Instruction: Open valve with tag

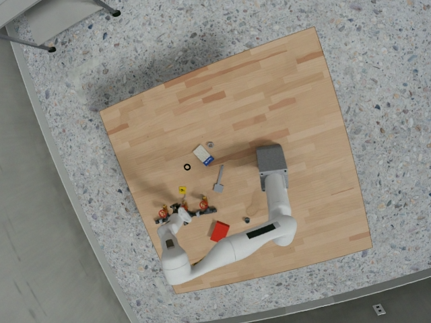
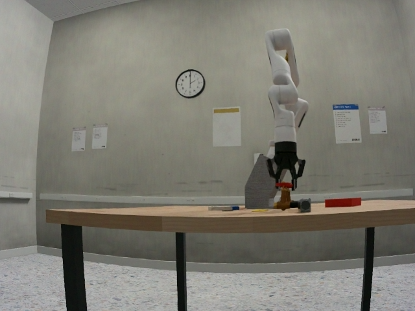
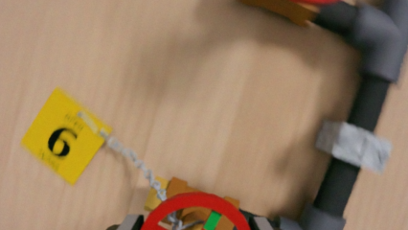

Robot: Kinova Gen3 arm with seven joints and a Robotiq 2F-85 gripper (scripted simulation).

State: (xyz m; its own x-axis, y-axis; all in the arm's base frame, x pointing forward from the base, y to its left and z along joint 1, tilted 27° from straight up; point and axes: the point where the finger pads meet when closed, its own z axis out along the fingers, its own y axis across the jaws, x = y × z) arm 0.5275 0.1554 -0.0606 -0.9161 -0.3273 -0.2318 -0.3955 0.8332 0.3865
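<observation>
Now: hand 9 cm to the left of the yellow tag, 8 cm above it and 1 cm past it. Also, from my hand: red block 20 cm to the left, 16 cm behind, 7 cm below; then grey scraper 23 cm behind, 10 cm to the right, 8 cm below; then blue box 27 cm to the right, 17 cm behind, 7 cm below.
</observation>
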